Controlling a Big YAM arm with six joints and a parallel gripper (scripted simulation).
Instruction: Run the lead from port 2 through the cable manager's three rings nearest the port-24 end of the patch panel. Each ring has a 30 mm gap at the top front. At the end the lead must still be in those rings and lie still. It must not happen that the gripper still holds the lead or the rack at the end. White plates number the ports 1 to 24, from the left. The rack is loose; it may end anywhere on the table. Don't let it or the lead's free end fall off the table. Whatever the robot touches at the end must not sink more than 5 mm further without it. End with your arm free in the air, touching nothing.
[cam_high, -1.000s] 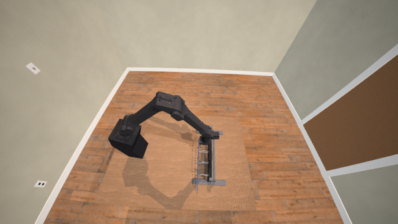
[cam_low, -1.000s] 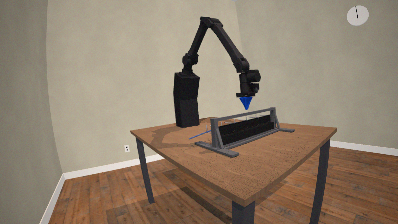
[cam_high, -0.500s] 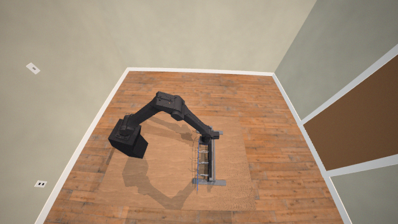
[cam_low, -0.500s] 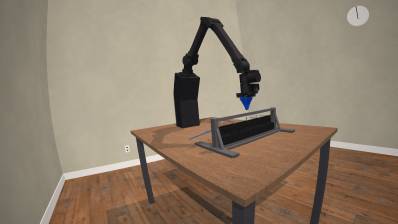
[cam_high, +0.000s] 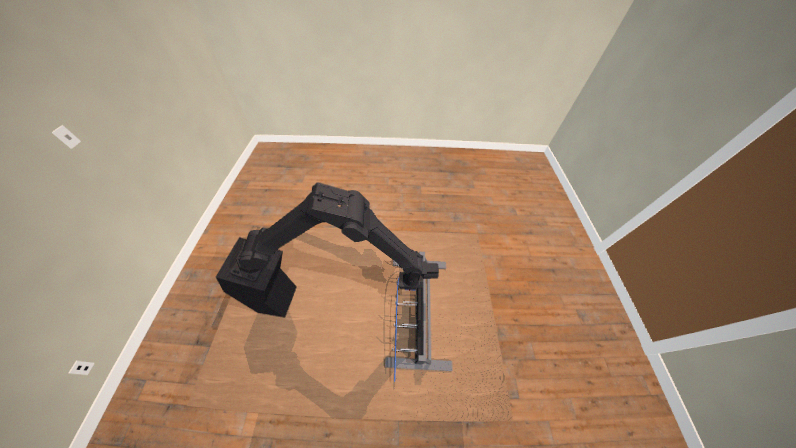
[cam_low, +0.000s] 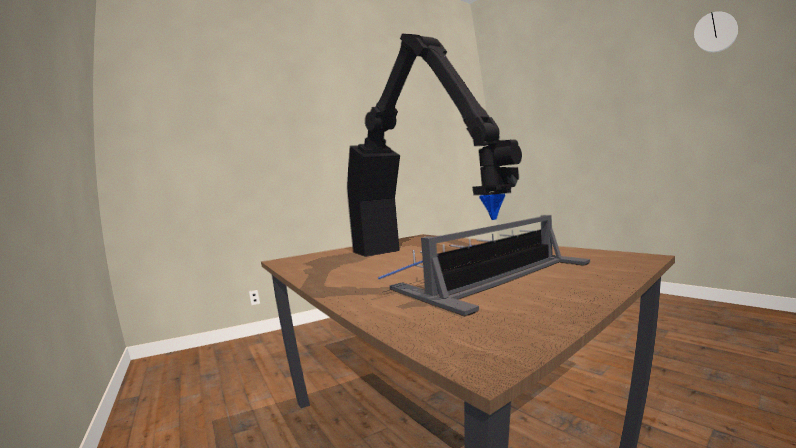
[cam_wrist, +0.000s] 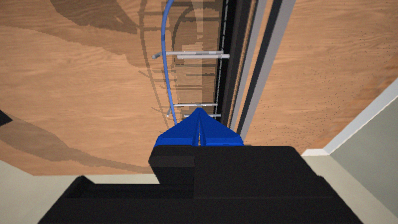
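Now: hand 6 cm short of the grey rack, 4 cm to the left of it and 9 cm above it.
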